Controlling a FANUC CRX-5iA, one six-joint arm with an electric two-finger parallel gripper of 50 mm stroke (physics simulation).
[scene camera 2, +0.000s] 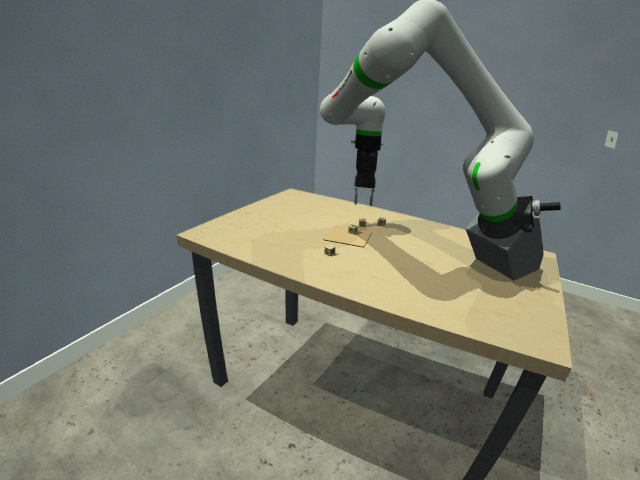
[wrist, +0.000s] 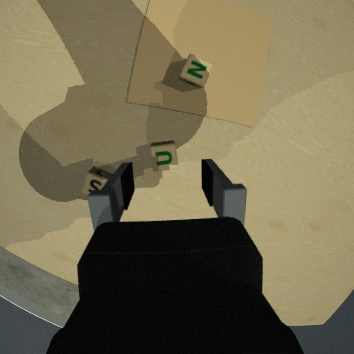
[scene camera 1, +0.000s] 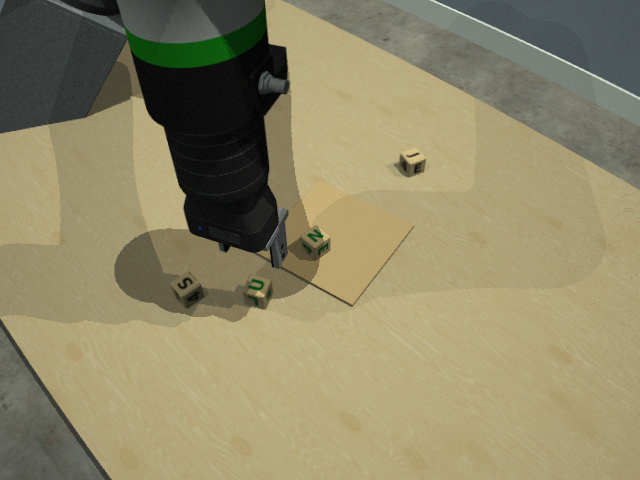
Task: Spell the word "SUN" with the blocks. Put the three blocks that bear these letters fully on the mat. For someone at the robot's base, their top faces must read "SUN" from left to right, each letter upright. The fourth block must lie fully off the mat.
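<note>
The N block (scene camera 1: 315, 241) (scene camera 2: 352, 228) (wrist: 195, 70) sits on the thin square mat (scene camera 1: 372, 232) (scene camera 2: 343, 238) (wrist: 235, 60), green N on top. The U block (scene camera 1: 258, 290) (scene camera 2: 362, 222) (wrist: 164, 156) lies off the mat, green U on top. The S block (scene camera 1: 186, 289) (scene camera 2: 381, 221) (wrist: 95, 182) lies farther off, black S on top; a finger partly hides it in the wrist view. The fourth block (scene camera 1: 412, 162) (scene camera 2: 329, 250), its top mark like a J, lies off the mat's opposite side. My gripper (scene camera 1: 250, 257) (scene camera 2: 363, 204) (wrist: 166, 174) is open and empty, above the table near the U block.
The wooden table (scene camera 1: 336, 372) (scene camera 2: 279, 222) carries the mat and blocks. The dark robot base (scene camera 1: 46, 67) (scene camera 2: 509, 253) stands at one end of it. The arm's shadow falls across part of the mat and over the S and U blocks.
</note>
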